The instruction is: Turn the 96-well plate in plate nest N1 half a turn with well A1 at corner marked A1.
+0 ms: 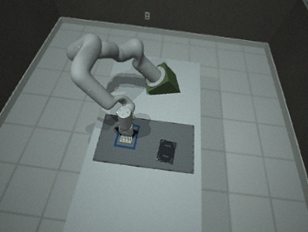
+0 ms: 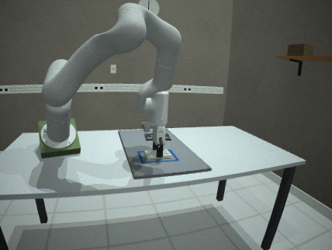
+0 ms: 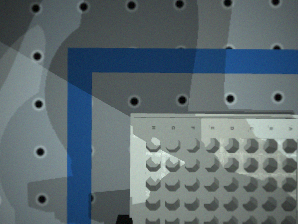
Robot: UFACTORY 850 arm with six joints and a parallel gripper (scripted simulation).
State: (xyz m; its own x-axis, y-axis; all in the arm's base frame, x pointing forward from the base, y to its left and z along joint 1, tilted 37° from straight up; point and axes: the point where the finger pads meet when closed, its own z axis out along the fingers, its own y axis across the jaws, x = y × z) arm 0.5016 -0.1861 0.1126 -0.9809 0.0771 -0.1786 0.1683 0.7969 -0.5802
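Now: the white 96-well plate 1 cm below my hand. The rest, counted from my hand: dark plate nest N1: 12 cm ahead, 29 cm to the left, 2 cm below.
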